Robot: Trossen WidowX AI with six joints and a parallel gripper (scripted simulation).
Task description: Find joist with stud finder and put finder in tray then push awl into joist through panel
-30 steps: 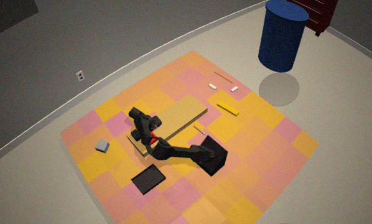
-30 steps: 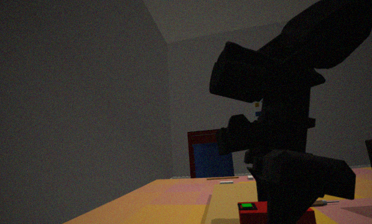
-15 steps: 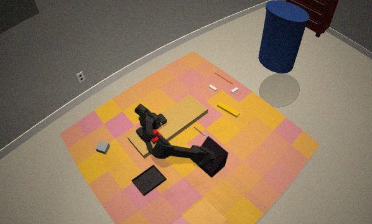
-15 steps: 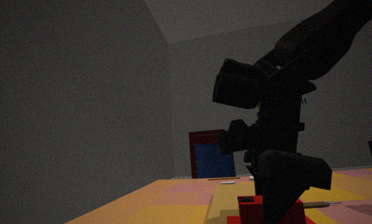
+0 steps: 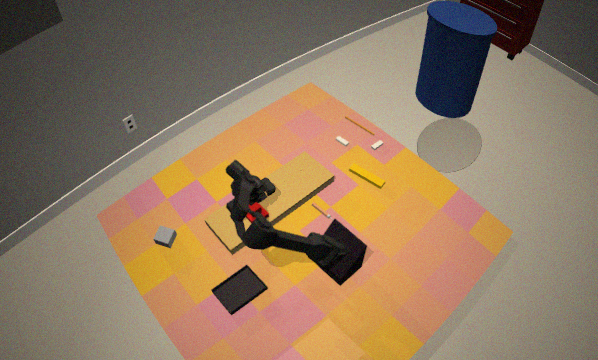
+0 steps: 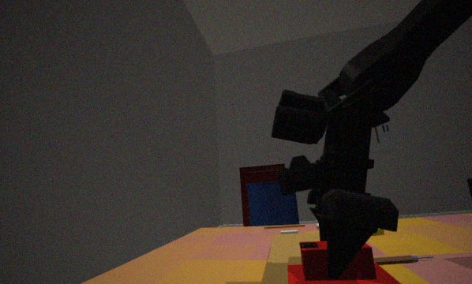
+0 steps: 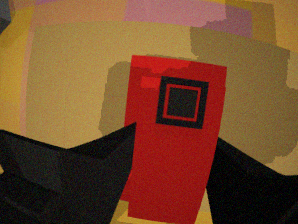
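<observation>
The dark tray lies 240 mm behind my gripper tip, 220 mm to the left of it and 50 mm below it. Also, from my gripper tip: grey block: 350 mm to the left, 120 mm ahead, 50 mm below; then awl: 230 mm to the right, 170 mm behind, 60 mm below; then red stud finder: 20 mm above, 10 mm ahead.
</observation>
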